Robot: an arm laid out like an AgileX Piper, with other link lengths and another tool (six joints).
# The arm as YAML. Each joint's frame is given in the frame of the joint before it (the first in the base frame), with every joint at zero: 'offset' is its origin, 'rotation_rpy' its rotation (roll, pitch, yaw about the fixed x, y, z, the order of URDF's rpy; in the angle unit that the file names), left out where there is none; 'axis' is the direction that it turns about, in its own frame. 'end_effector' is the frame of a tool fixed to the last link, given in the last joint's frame.
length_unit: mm
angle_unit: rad
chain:
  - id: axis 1
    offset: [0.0, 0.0, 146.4]
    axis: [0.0, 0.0, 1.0]
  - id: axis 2
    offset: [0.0, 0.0, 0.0]
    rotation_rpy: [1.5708, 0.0, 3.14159]
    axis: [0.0, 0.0, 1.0]
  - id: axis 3
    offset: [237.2, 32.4, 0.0]
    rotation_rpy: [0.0, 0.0, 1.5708]
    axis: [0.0, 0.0, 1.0]
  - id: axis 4
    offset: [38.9, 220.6, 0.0]
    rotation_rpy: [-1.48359, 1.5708, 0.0]
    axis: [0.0, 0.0, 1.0]
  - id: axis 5
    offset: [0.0, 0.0, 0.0]
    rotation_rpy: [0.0, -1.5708, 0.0]
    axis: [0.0, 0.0, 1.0]
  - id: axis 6
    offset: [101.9, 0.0, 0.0]
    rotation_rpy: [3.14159, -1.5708, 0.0]
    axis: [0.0, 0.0, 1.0]
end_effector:
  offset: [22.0, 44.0, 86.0]
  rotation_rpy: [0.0, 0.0, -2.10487]
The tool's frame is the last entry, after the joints.
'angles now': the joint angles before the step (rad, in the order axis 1, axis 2, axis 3, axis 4, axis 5, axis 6). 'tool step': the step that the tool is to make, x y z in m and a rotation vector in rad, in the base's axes. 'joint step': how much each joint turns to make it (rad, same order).
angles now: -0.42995 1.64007 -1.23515 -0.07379 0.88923 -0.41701
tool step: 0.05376 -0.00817 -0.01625 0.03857 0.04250 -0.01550
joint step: 0.04103 0.26375 -0.30499 0.00371 0.09884 0.05161
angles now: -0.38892 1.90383 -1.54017 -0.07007 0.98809 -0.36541
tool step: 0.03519 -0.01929 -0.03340 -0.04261 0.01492 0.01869
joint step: 0.00434 0.20477 -0.17699 -0.04867 -0.02997 0.00241
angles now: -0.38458 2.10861 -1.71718 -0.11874 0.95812 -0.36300
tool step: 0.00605 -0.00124 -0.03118 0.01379 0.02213 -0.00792
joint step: 0.00270 0.08089 -0.00526 -0.00285 -0.04857 0.01794
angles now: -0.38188 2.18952 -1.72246 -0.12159 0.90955 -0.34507
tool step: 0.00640 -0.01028 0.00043 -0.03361 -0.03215 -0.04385
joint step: 0.00000 0.01184 -0.00711 -0.04536 -0.03974 0.06967
